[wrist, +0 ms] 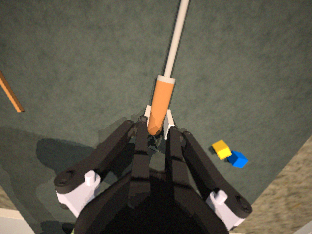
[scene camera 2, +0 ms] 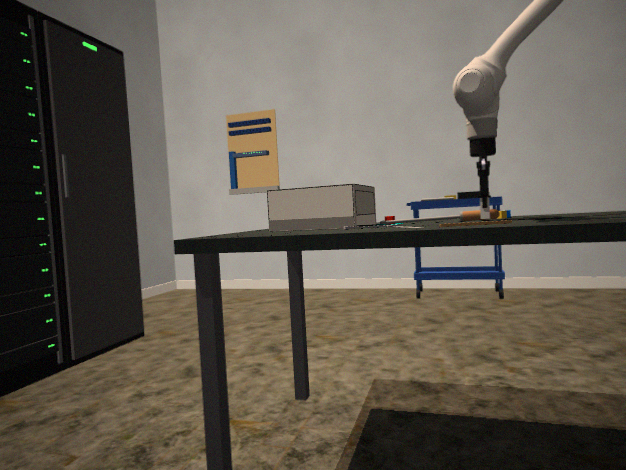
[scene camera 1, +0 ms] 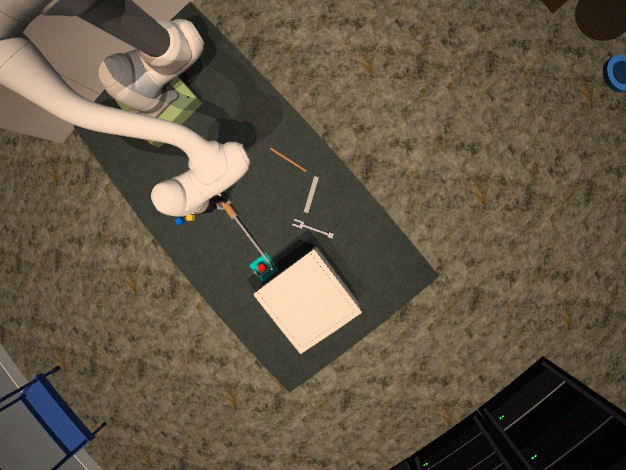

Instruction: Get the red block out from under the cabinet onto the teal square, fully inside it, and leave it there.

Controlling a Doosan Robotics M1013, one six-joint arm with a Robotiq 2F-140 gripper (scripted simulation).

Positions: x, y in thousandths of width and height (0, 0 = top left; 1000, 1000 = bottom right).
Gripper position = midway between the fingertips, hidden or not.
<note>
In view: the gripper (scene camera 2: 776, 465).
The gripper also shows in the wrist view (wrist: 505, 485).
</note>
